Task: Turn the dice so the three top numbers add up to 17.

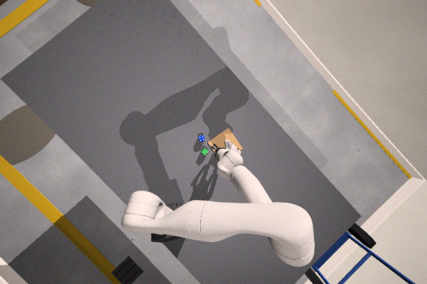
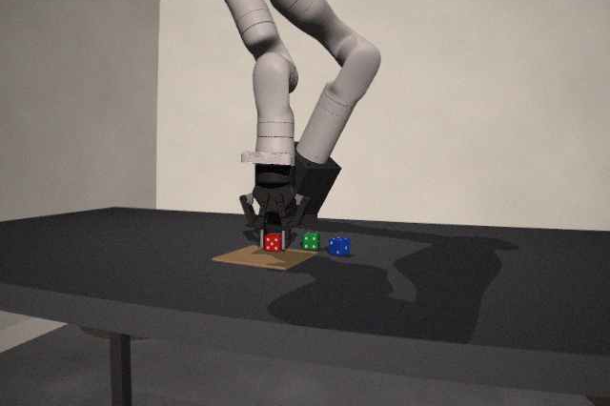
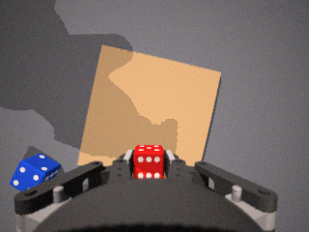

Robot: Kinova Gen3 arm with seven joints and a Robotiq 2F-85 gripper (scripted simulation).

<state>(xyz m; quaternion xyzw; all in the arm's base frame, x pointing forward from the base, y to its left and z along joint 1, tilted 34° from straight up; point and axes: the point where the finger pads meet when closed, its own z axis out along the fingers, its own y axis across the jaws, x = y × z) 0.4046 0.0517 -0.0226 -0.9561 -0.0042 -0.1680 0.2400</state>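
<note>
My hand is 1 cm above the red die. The rest, counted from my hand: green die (6 cm behind, 6 cm to the left, 1 cm below); tan mat (4 cm ahead, 2 cm below); blue die (3 cm behind, 12 cm to the left, 1 cm below).
</note>
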